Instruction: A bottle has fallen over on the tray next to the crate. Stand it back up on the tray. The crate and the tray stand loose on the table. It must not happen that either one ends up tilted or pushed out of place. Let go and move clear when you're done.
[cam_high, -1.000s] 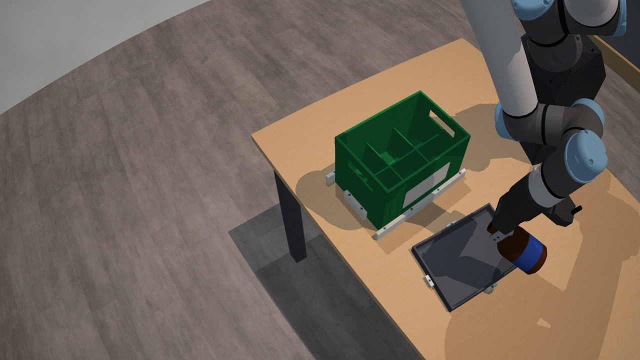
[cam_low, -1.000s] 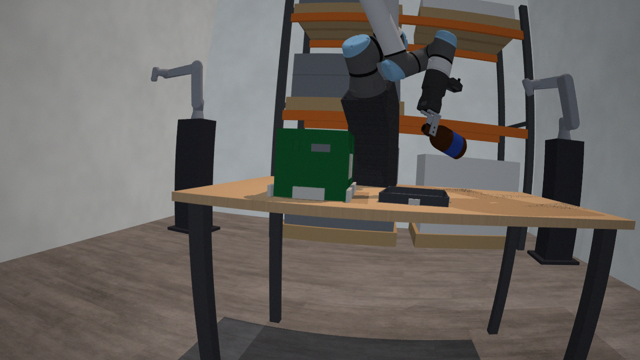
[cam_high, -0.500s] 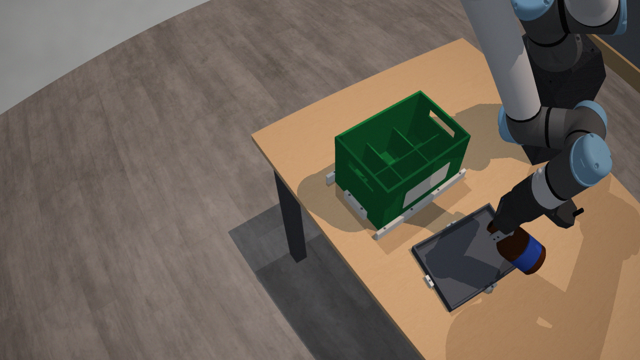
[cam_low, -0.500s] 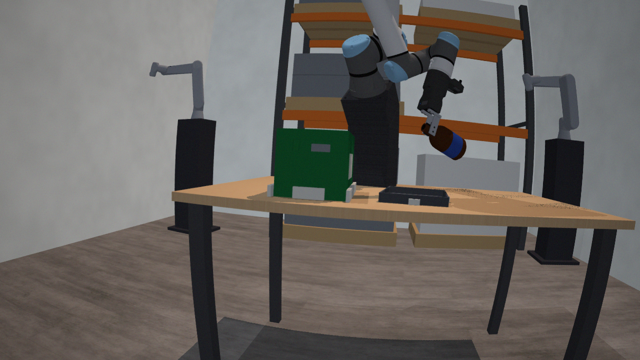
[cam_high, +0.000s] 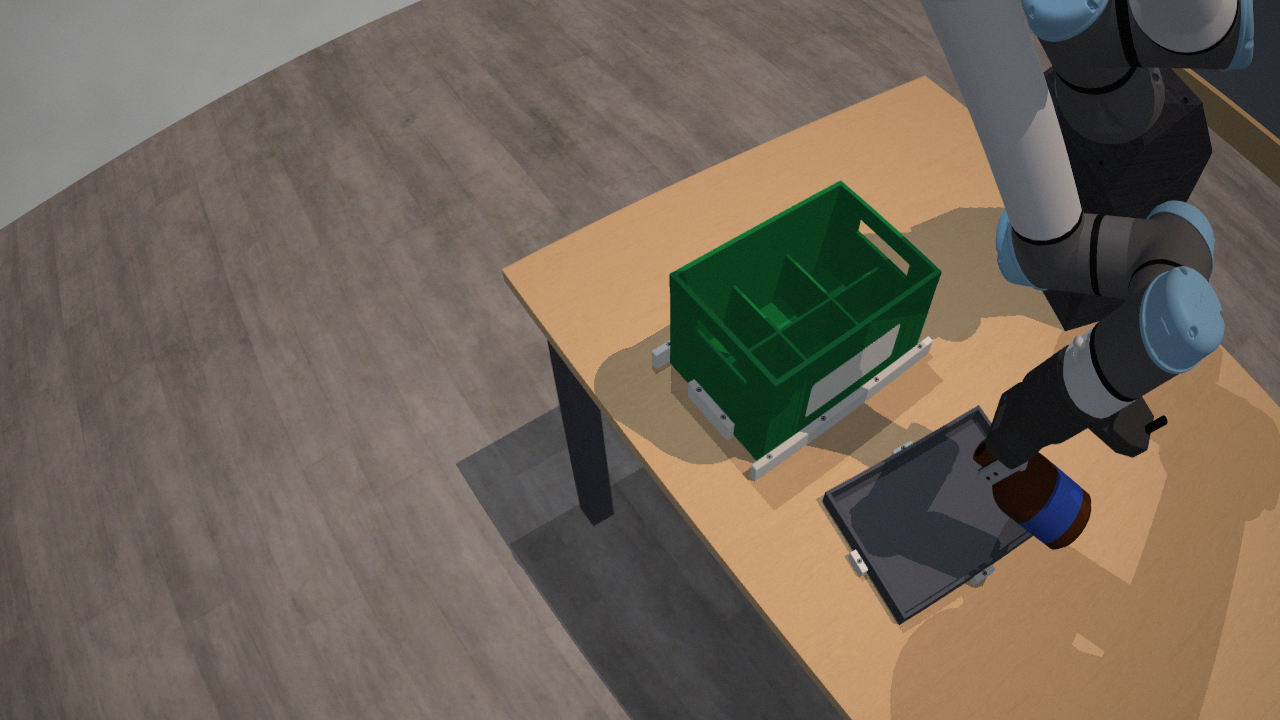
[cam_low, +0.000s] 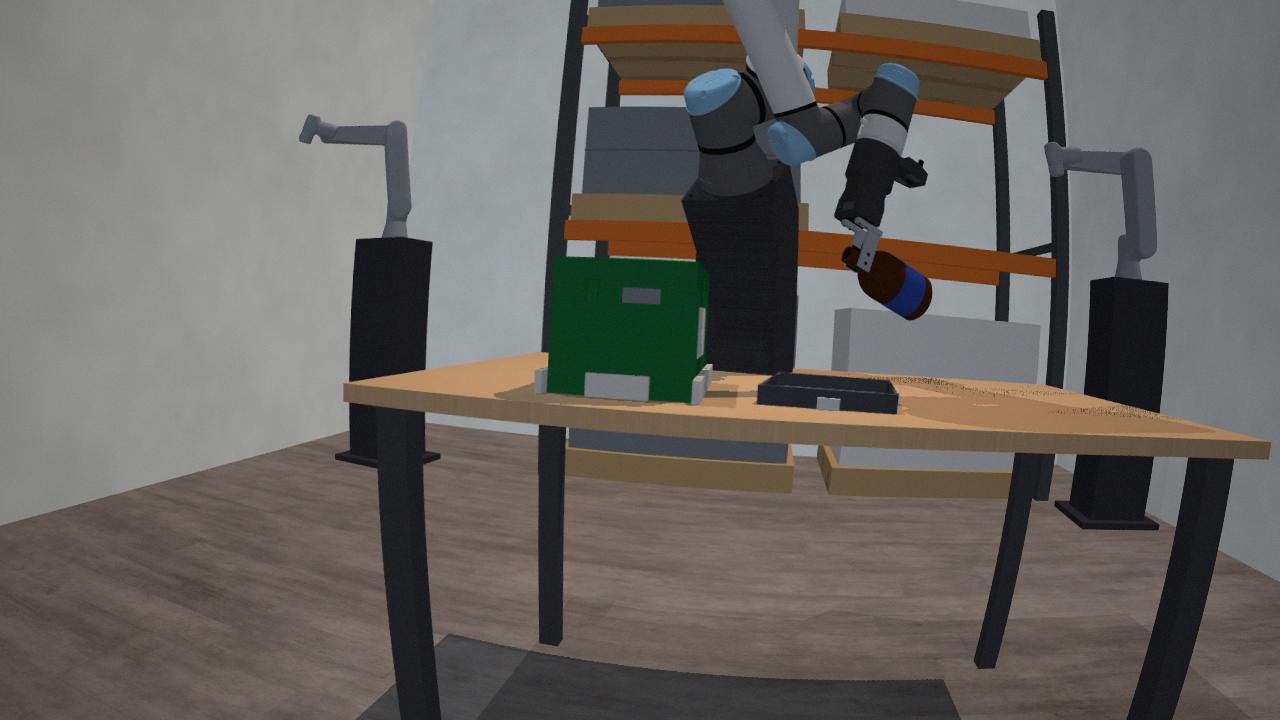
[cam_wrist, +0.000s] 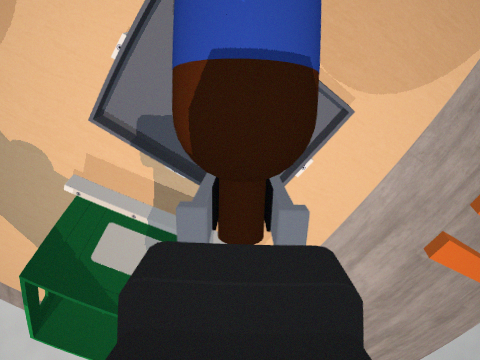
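My gripper is now 40 mm to the right of the brown bottle, 20 mm past it and 20 mm above it. From my hand the other things lie so: green crate 320 mm to the right, 120 mm below, 20 mm ahead; then dark grey tray 190 mm below, 30 mm to the right, 20 mm behind.
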